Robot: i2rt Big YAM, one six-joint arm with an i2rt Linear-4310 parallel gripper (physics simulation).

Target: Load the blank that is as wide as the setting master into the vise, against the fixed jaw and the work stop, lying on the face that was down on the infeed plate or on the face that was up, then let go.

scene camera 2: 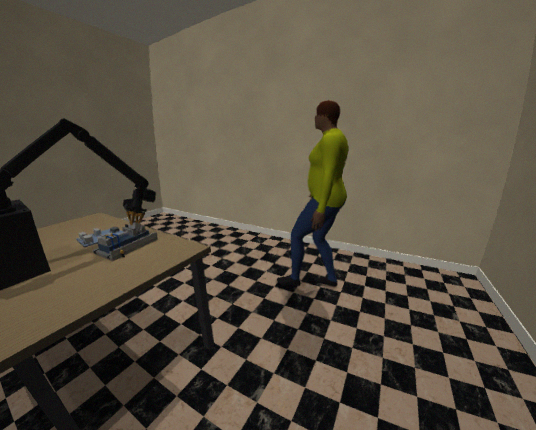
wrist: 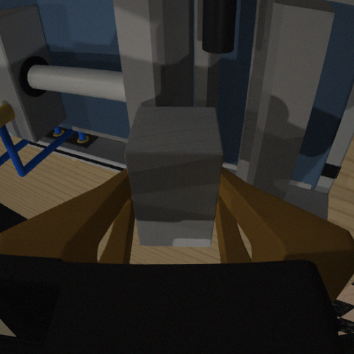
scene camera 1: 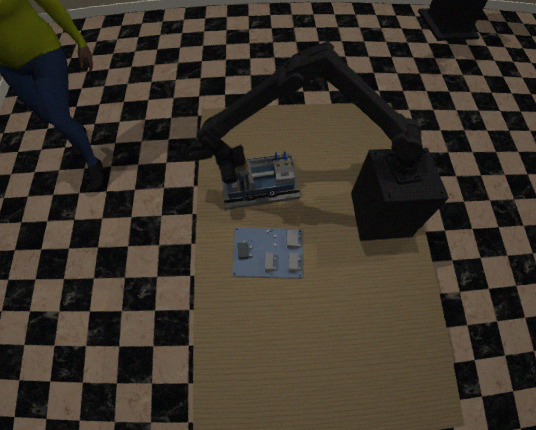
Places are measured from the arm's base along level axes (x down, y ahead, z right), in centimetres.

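Pixels of known places: gripper, fingertip midpoint: (scene camera 2: 134, 225) (scene camera 1: 242, 166); arm's base at its link origin: (scene camera 2: 0, 210) (scene camera 1: 402, 169).
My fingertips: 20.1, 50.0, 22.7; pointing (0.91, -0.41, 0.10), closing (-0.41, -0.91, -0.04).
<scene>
Ahead of a thing's pixels: the offset from my fingertips to its top centre, as dx, dy, dz. "spot": to the spot under its first point. Level surfaces: height alone.
My gripper (scene camera 1: 242, 173) (scene camera 2: 135, 221) (wrist: 174, 177) points down over the vise and is shut on a grey block-shaped blank (wrist: 174, 175). In the wrist view the blank sits between the orange fingers, in front of the gap between the movable jaw (wrist: 137, 55) on the screw side and the fixed jaw (wrist: 297, 90). Its underside is hidden, so I cannot tell whether it touches the vise. A black rod (wrist: 218, 27) stands over the gap. The blue-bedded vise {+1.2, -5.9, -2.0} (scene camera 1: 265, 185) (scene camera 2: 120, 243) lies on the table. The light-blue infeed plate {+10.3, -3.9, -31.8} (scene camera 1: 256, 270) holds a darker block {+7.9, +5.1, -30.2} (scene camera 1: 243, 249) and three lighter blocks.
The vise's end block {+1.5, -15.3, -5.2} (scene camera 1: 285, 172) (wrist: 25, 65) carries the screw (wrist: 77, 81); blue pins {spot: +6.3, -16.1, +6.2} (scene camera 1: 280, 156) stand beside it. The arm's black base (scene camera 1: 395, 200) (scene camera 2: 20, 245) stands on the wooden table {dx +11.2} (scene camera 1: 320, 340) (scene camera 2: 65, 310). A person (scene camera 1: 37, 75) (scene camera 2: 327, 170) stands beyond the table's edge.
</scene>
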